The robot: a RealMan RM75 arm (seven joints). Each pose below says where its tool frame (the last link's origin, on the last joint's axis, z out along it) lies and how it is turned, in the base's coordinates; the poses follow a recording.
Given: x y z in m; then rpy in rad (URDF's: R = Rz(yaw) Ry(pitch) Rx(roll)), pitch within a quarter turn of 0, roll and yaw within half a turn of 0.
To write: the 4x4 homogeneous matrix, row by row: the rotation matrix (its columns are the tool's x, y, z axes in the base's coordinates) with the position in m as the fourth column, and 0 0 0 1 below. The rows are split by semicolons. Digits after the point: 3 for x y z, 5 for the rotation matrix.
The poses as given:
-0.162 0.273 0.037 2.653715 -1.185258 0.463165
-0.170 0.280 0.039 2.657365 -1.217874 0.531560
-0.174 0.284 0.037 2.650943 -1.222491 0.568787
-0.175 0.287 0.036 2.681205 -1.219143 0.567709
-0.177 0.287 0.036 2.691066 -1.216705 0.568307
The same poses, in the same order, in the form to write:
0.33644 0.00607 0.94169 -0.162; 0.16802 -0.98432 -0.05368 0.273; 0.92660 0.17628 -0.33218 0.037; 0 0 0 1
0.29795 0.07205 0.95186 -0.170; 0.17520 -0.98434 0.01967 0.280; 0.93837 0.16090 -0.30590 0.039; 0 0 0 1
0.28757 0.10190 0.95232 -0.174; 0.18383 -0.98171 0.04953 0.284; 0.93995 0.16082 -0.30104 0.037; 0 0 0 1
0.29042 0.13004 0.94802 -0.175; 0.18521 -0.97963 0.07764 0.287; 0.93880 0.15304 -0.30859 0.036; 0 0 0 1
0.29224 0.14028 0.94600 -0.177; 0.18662 -0.97853 0.08745 0.287; 0.93796 0.15098 -0.31214 0.036; 0 0 0 1

